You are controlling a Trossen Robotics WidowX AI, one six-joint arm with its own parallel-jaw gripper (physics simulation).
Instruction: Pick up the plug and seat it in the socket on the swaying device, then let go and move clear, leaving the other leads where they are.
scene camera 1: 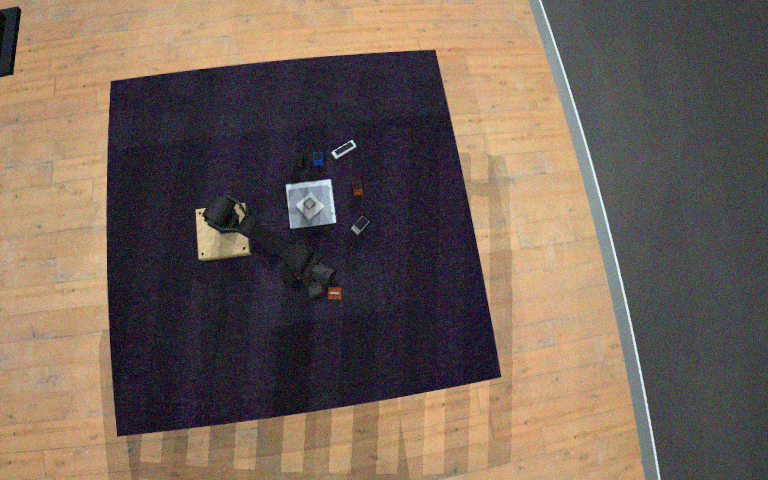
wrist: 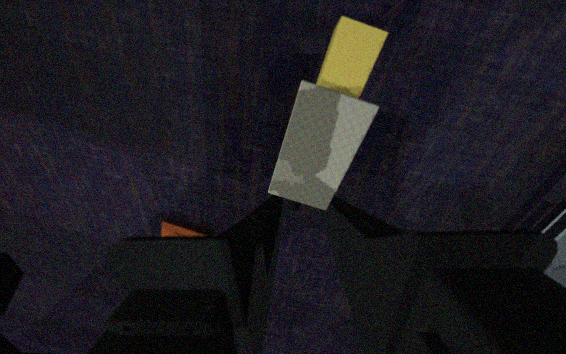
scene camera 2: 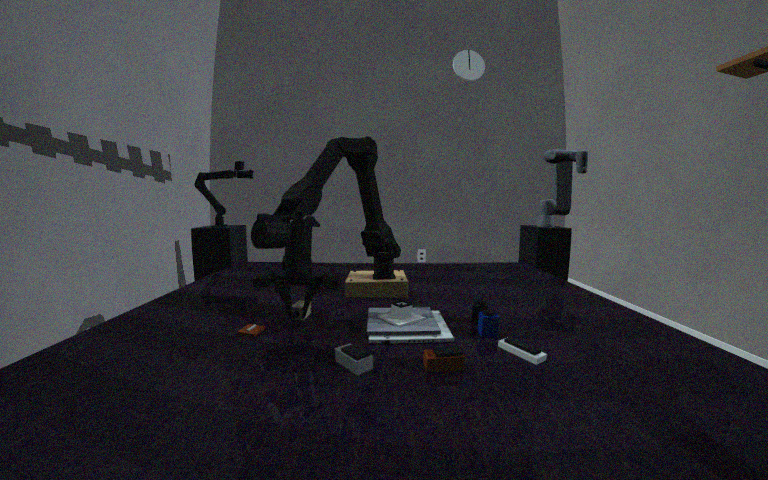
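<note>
The plug (scene camera 2: 301, 309) (wrist: 322, 145), a cream block with a yellow tip, is low at the mat. In the wrist view its yellow tip points up and slightly right. My gripper (scene camera 2: 299, 314) (wrist: 301, 198) points down and is shut on the plug near its rear end, one finger on either side. In scene camera 1 the arm hides the plug. The swaying device (scene camera 1: 294, 219) (scene camera 2: 376, 327) is a grey-white slab on a pale base. The socket (scene camera 1: 309, 203) (scene camera 2: 401, 306) is a small grey block on a diamond plate on top of it.
An orange tile (scene camera 1: 334, 293) (scene camera 2: 251, 329) (wrist: 179, 231) lies near the gripper. A grey block (scene camera 1: 359, 225) (scene camera 2: 353, 360), an orange block (scene camera 1: 356, 187) (scene camera 2: 444, 361), a white strip (scene camera 1: 343, 148) (scene camera 2: 522, 351), a blue block (scene camera 1: 317, 159) (scene camera 2: 488, 326) and a black one (scene camera 2: 478, 311) stand around the device.
</note>
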